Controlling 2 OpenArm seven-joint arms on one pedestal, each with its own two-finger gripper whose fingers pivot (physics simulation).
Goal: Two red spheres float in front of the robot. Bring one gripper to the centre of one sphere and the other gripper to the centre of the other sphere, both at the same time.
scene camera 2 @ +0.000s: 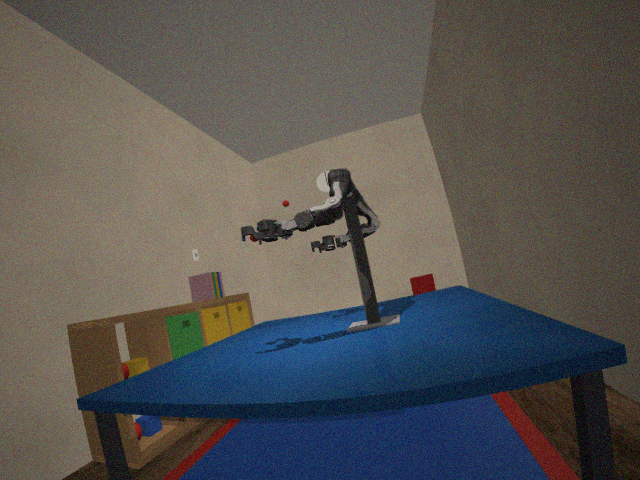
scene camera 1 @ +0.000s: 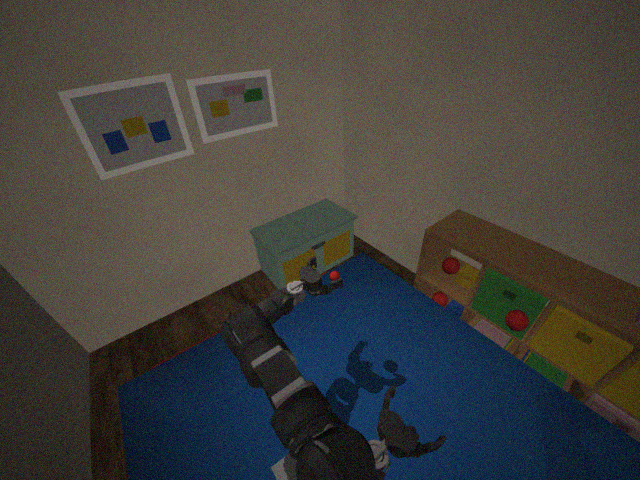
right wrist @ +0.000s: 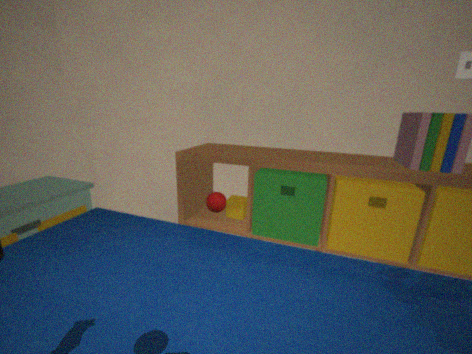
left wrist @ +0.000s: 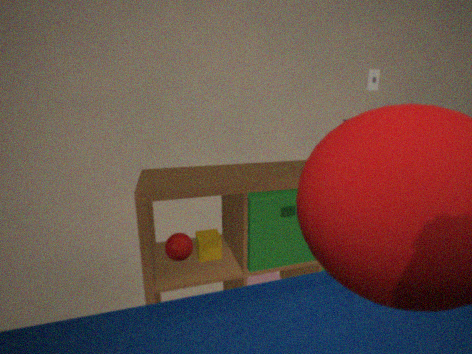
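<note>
One floating red sphere (scene camera 1: 334,275) (scene camera 2: 253,238) (left wrist: 385,195) is at the open fingers of my left gripper (scene camera 1: 327,270) (scene camera 2: 251,239). The fingers partly hide it in scene camera 2. In the left wrist view it is large, right of the middle and cut by the picture edge. The other floating red sphere (scene camera 1: 516,320) (scene camera 2: 285,203) is apart from both grippers. My right gripper (scene camera 1: 417,414) (scene camera 2: 315,249) is open and empty, lower in the picture than that sphere in both scene views. That sphere does not show in the right wrist view.
A wooden shelf (scene camera 1: 537,253) (scene camera 2: 85,356) (left wrist: 215,179) (right wrist: 300,157) holds bins, blocks and red balls (scene camera 1: 450,265) (right wrist: 216,202). A green cabinet (scene camera 1: 305,222) (right wrist: 50,190) stands near the corner. The blue table top (scene camera 1: 191,413) (scene camera 2: 439,356) lies below the arms and carries their shadows.
</note>
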